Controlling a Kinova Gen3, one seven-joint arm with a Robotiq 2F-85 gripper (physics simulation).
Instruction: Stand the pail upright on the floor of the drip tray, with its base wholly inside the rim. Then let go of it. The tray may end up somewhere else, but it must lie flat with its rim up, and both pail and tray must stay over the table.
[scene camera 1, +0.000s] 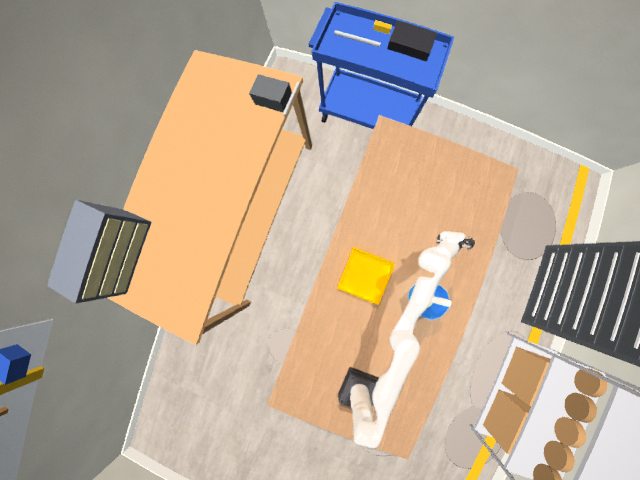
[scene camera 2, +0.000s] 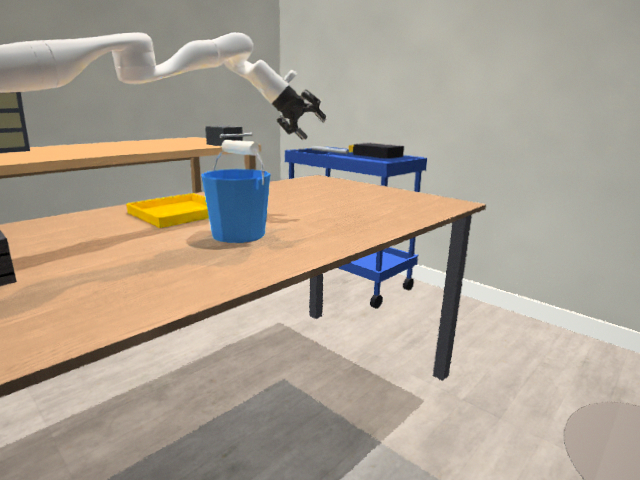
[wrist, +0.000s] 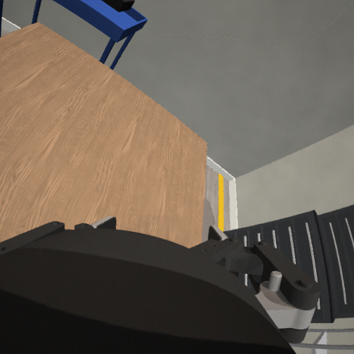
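Seen in the pictures: gripper, fingertip midpoint: (scene camera 2: 315, 129); arm's base, origin of the base link: (scene camera 1: 359, 392).
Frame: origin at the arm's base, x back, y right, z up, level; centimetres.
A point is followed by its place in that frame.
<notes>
The blue pail (scene camera 1: 438, 311) {x -55.7, y 13.6, z 3.0 cm} (scene camera 2: 236, 206) {x -54.6, y 13.4, z 0.7 cm} stands upright on the wooden table, beside the drip tray and apart from it. Its wire handle stands up, with a white grip (scene camera 2: 240, 147) {x -59.0, y 8.4, z 14.0 cm} above the rim. In scene camera 1 the arm hides part of the pail. The yellow drip tray (scene camera 1: 365, 276) {x -53.7, y -24.9, z -8.5 cm} (scene camera 2: 173, 210) {x -53.6, y -27.9, z -8.5 cm} lies flat with its rim up; in scene camera 2 the pail covers its right end. My gripper (scene camera 1: 454, 240) {x -89.3, y 0.1, z 17.1 cm} (scene camera 2: 312, 127) {x -89.3, y 0.1, z 17.1 cm} (wrist: 161, 232) is open and empty, tilted downward, high above the table and beyond the pail toward the blue cart's end. Pail and tray do not show in the wrist view.
A black box-like block (scene camera 1: 350, 390) {x 1.5, y -4.5, z 0.1 cm} (scene camera 2: 5, 260) {x -7.3, y 8.4, z -4.1 cm} sits on the table (scene camera 1: 413, 170) {x -118.1, y -28.1, z -8.9 cm} (scene camera 2: 361, 206) {x -108.5, y 2.1, z -9.0 cm} (wrist: 100, 140) near the arm's base. The blue cart (scene camera 1: 361, 57) (scene camera 2: 356, 161) (wrist: 117, 25) stands past the table's far end. A second workbench (scene camera 1: 180, 155) stands across a gap.
</notes>
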